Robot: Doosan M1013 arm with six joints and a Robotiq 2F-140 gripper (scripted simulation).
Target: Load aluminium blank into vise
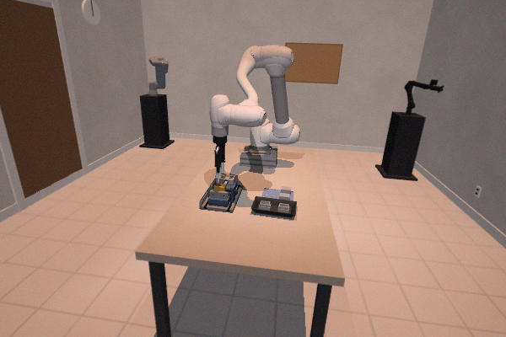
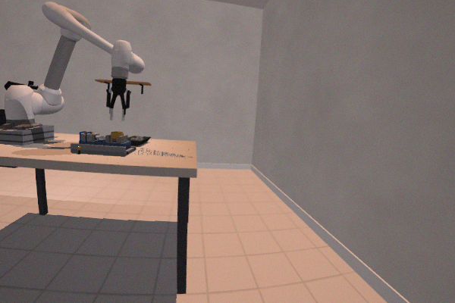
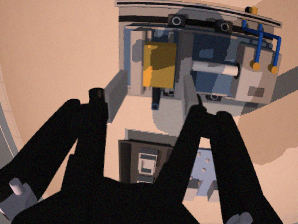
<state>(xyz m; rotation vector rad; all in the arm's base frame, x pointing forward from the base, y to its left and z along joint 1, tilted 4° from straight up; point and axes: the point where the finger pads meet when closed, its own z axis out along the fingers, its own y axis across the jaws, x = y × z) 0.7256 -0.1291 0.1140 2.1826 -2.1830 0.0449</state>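
My hand is 11 cm above the brass blank. The rest, counted from my hand: vise: 7 cm behind, 17 cm below; piston rod: 9 cm behind, 13 cm below; vise plate: 15 cm behind, 32 cm to the left, 21 cm below.
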